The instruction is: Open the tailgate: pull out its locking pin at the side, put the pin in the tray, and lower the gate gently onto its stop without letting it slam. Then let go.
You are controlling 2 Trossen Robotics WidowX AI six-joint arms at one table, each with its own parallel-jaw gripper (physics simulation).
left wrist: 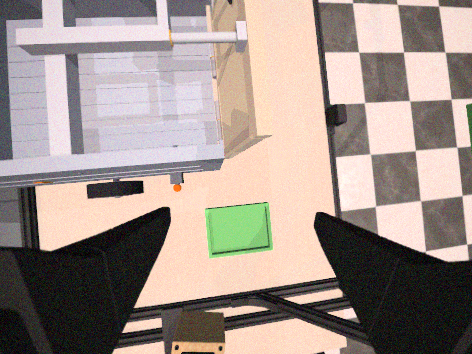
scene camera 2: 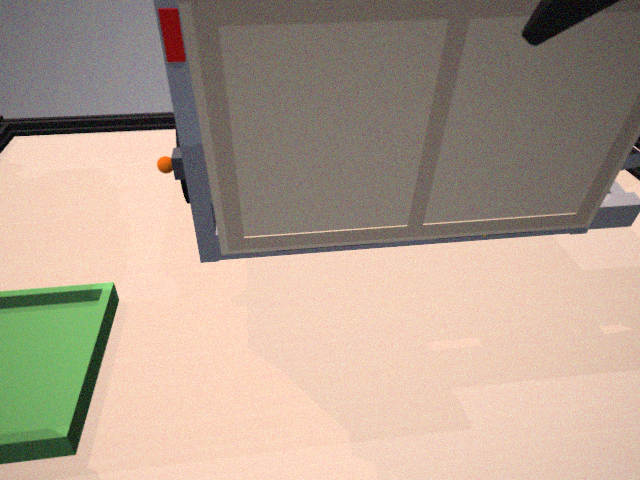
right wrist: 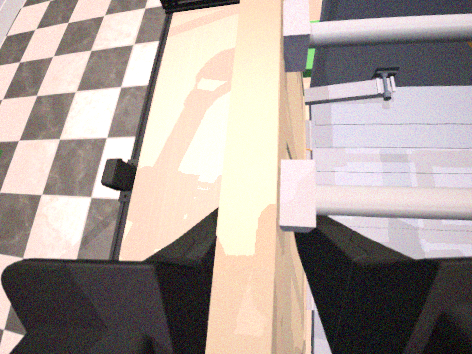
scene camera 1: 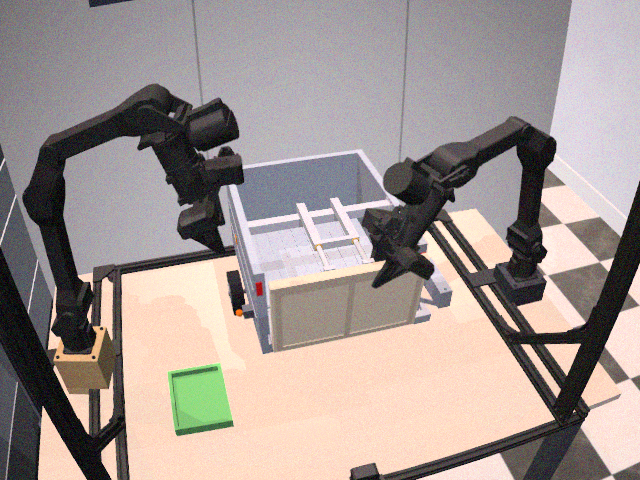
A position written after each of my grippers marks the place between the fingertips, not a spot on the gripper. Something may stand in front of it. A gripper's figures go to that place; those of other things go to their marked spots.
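My left gripper [scene camera 1: 222, 238] is 0.96 m from the lens, while my right gripper [scene camera 1: 369, 282] is 1.04 m from the lens. I see a beige tailgate [scene camera 1: 318, 308] at 1.05 m from the lens and a grey truck bed [scene camera 1: 284, 209] at 1.41 m from the lens. Taking the marked spots on the beige tailgate and the grey truck bed, I find them 0.42 m apart.
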